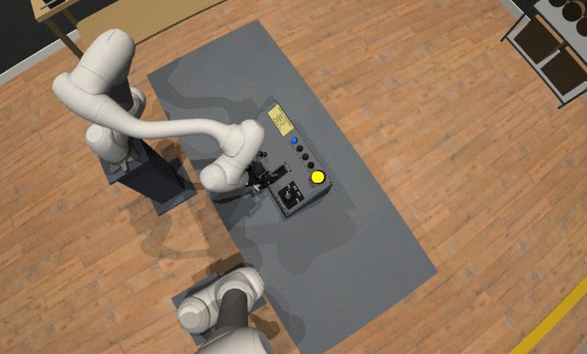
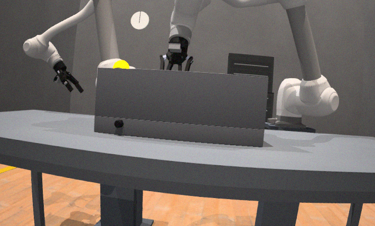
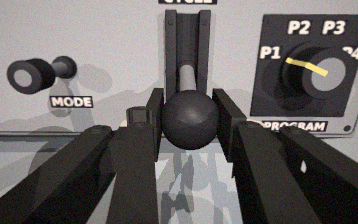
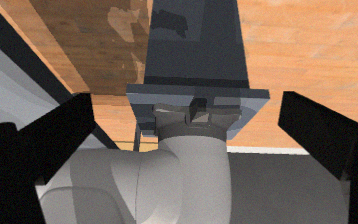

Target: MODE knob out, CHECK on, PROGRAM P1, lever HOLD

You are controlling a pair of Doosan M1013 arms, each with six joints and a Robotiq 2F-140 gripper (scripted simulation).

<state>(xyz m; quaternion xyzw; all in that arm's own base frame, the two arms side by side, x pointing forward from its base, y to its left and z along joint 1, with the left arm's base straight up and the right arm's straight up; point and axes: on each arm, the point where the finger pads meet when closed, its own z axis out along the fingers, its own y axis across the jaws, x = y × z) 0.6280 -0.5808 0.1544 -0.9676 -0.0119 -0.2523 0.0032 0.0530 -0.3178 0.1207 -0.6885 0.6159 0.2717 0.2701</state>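
Note:
The mode knob is 50 mm ahead of my left hand, 120 mm to the left of it and 30 mm below it. Also, from my left hand: black lever 30 mm ahead, 30 mm below; then check toggle 60 mm ahead, 240 mm to the left, 40 mm below.

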